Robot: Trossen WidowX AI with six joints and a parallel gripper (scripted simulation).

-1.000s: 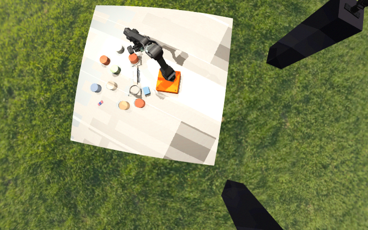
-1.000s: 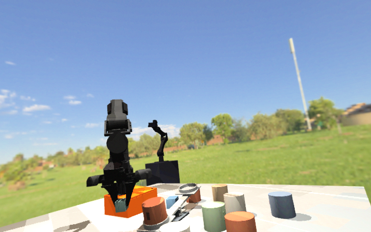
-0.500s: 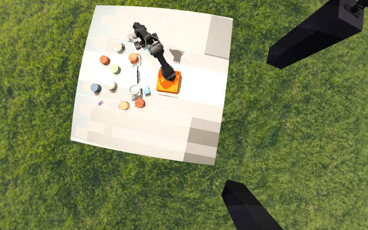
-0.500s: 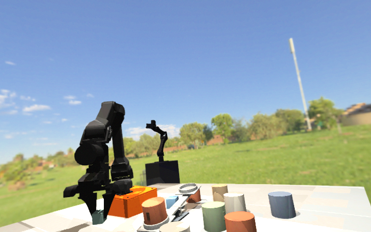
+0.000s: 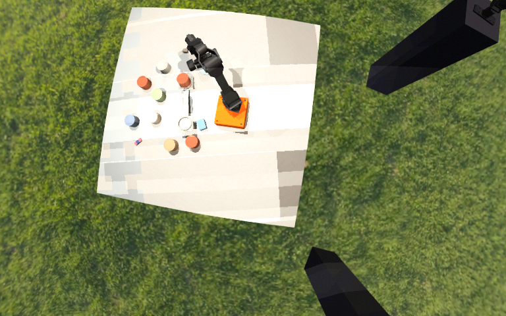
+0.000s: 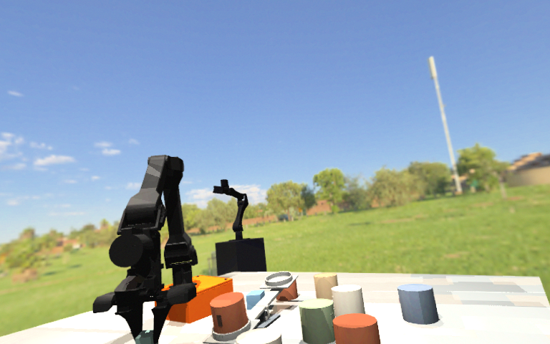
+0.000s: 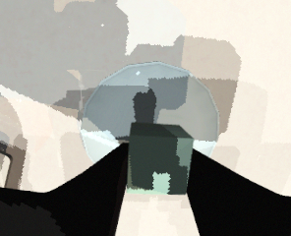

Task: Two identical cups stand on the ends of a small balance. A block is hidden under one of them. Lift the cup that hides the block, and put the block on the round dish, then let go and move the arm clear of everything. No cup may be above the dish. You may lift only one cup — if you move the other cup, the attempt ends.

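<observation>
Right now my gripper tip is 3 cm above the pale blue round dish. From my gripper tip the other things lie so: small balance 26 cm to the left, 4 cm ahead, 1 cm above; mint-green block 1 cm above; green cup 26 cm to the left, 24 cm ahead, 1 cm above.
</observation>
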